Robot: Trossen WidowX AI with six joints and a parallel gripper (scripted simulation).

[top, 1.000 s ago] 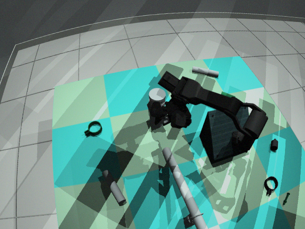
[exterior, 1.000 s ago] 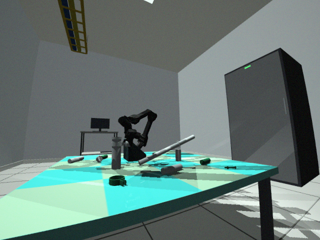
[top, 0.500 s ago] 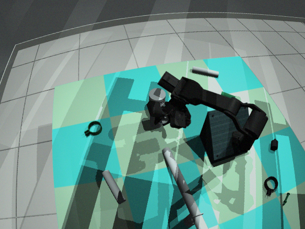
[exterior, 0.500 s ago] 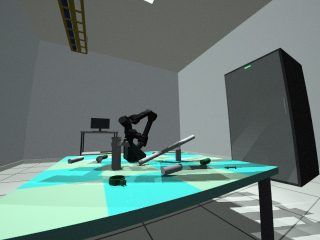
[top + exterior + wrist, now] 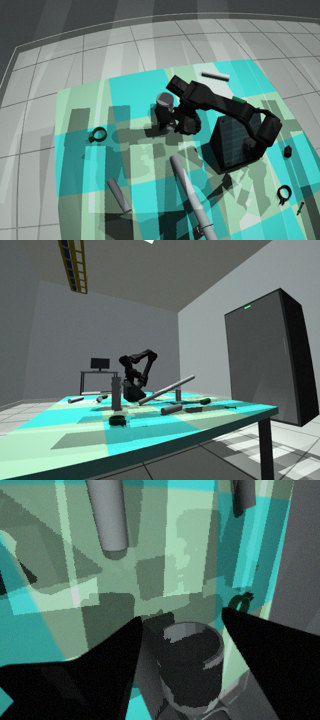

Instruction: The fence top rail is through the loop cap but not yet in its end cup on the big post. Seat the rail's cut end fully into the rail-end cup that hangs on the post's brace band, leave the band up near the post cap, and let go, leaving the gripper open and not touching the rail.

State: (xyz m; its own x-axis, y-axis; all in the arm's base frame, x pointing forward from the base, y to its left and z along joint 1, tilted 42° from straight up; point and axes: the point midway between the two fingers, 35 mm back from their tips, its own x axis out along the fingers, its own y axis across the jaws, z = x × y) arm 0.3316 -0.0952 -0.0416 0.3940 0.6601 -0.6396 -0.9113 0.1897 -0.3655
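My gripper tip is 10 mm past the rail-end cup, 30 mm to the left of it and 30 mm below it. The rest, counted from my gripper tip: small post 70 mm behind, 400 mm to the left, 20 mm below; grey cap 280 mm behind, 250 mm to the right, 110 mm below; green piece 430 mm behind, 210 mm to the right, 110 mm below.
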